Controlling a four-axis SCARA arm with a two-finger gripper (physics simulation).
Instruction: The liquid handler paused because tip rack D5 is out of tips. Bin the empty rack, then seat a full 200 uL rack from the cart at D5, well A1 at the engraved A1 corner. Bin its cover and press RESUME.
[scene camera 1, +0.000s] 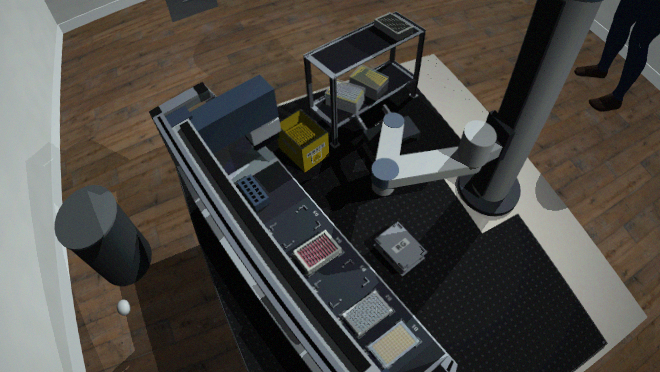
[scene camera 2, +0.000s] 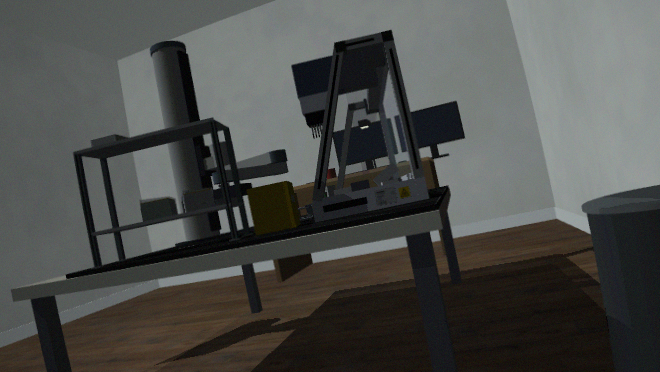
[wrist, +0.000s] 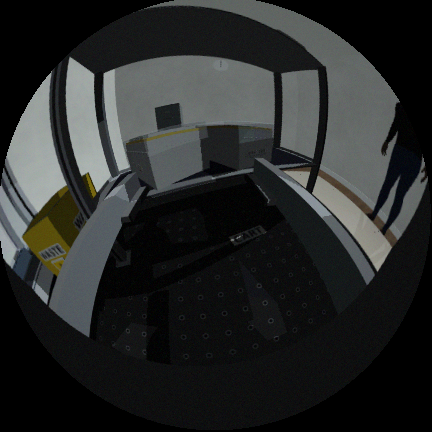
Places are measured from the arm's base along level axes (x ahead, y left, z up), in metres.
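Pixels of known places: gripper, fingertip midpoint: (scene camera 1: 370, 110) (wrist: 194, 171); arm's base, link origin: (scene camera 1: 489, 187).
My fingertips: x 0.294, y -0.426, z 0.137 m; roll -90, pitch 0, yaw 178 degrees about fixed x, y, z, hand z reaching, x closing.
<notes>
For each thing: its top centre in the pictures, then the offset to it from my fingertips. "*": a spot on its surface instead.
- yellow waste bin, top centre: (wrist: 52, 199) (scene camera 2: 270, 185) (scene camera 1: 301, 128) dx +0.266, dy -0.025, dz +0.011 m
- yellow grid-topped rack, top centre: (scene camera 1: 303, 136) dx +0.263, dy -0.021, dz -0.032 m
- grey box, top centre: (scene camera 2: 113, 139) (scene camera 1: 393, 22) dx -0.176, dy -0.153, dz +0.257 m
- pink-filled rack, top centre: (scene camera 1: 317, 250) (scene camera 2: 349, 186) dx +0.403, dy +0.411, dz -0.035 m
- blue tube block, surface spot: (scene camera 1: 252, 191) * dx +0.511, dy +0.122, dz -0.032 m
- grey RG box, top centre: (scene camera 1: 401, 244) (scene camera 2: 299, 206) dx +0.152, dy +0.498, dz -0.068 m
My gripper (scene camera 1: 371, 112) (wrist: 194, 171) is open and empty, low at the near side of the cart (scene camera 1: 334, 112) (scene camera 2: 85, 210) (wrist: 60, 125). Two grey racks with yellow edges stand on its lower shelf beyond the fingertips: the left one (scene camera 1: 346, 97) (scene camera 2: 198, 200) (wrist: 172, 159) and the right one (scene camera 1: 369, 82) (scene camera 2: 157, 209) (wrist: 242, 148). Their tops look covered by something clear. The yellow waste bin (scene camera 1: 315, 152) (scene camera 2: 272, 207) (wrist: 45, 235) has a yellow grid-topped rack (scene camera 1: 300, 134) inside. Position D5 (scene camera 1: 294, 220) shows bare deck between corner brackets. The RESUME button cannot be made out.
A grey box (scene camera 1: 395, 25) (scene camera 2: 109, 140) stands on the cart's top shelf. A pink-filled rack (scene camera 1: 318, 251) sits at D4, beside D5, and a blue tube block (scene camera 1: 252, 191) on its other side. A grey RG box (scene camera 1: 400, 246) lies on the mat. The cart's posts flank the gripper.
</notes>
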